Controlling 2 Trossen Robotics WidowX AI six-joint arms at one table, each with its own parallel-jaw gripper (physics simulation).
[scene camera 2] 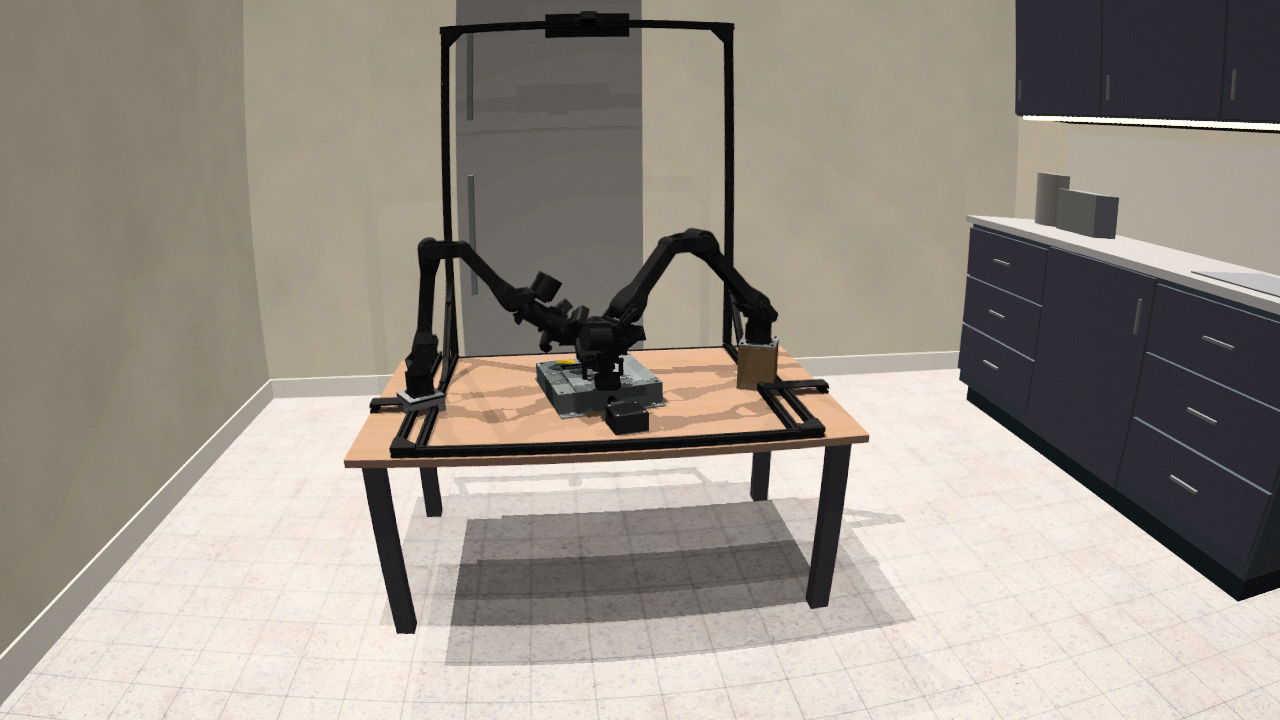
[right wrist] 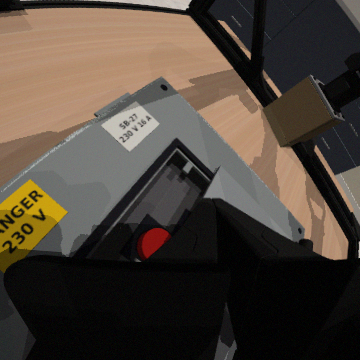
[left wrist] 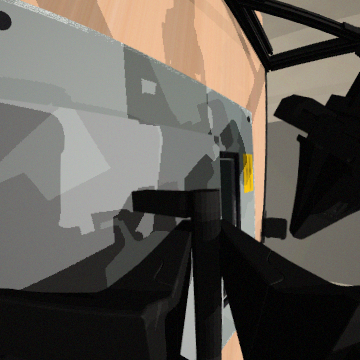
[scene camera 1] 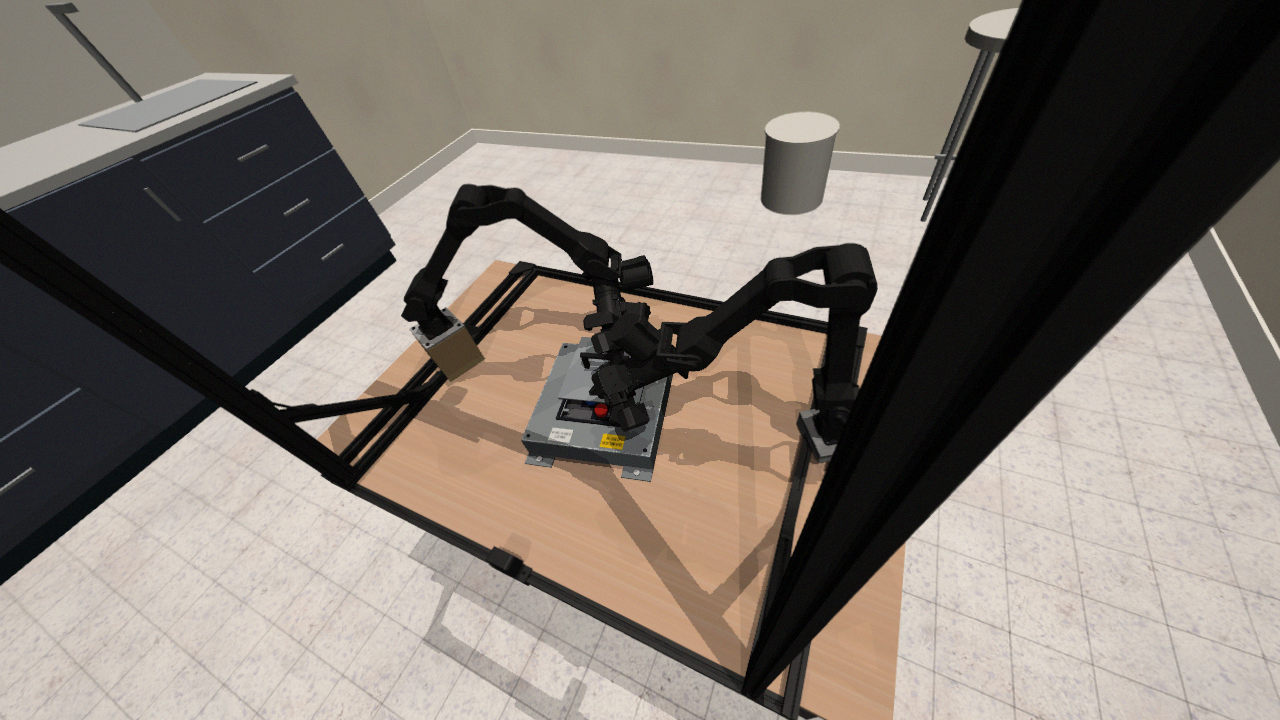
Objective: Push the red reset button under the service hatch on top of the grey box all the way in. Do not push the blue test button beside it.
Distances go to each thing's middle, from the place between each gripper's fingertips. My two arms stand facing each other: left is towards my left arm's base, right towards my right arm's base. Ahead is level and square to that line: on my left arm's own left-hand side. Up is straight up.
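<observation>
From my left hand, the service hatch [scene camera 1: 578, 382] is 10 mm below, then 40 mm to the left and 10 mm ahead, while the grey box [scene camera 1: 545, 438] is 60 mm below and 20 mm to the left. Going by its middle, the grey box is nearer to my left hand than to my right gripper.
As for the service hatch, my right gripper is 40 mm above it, 110 mm short of it and 20 mm to the right of it. The grey box, counted from my right hand, is 90 mm below, 100 mm ahead and 10 mm to the left.
</observation>
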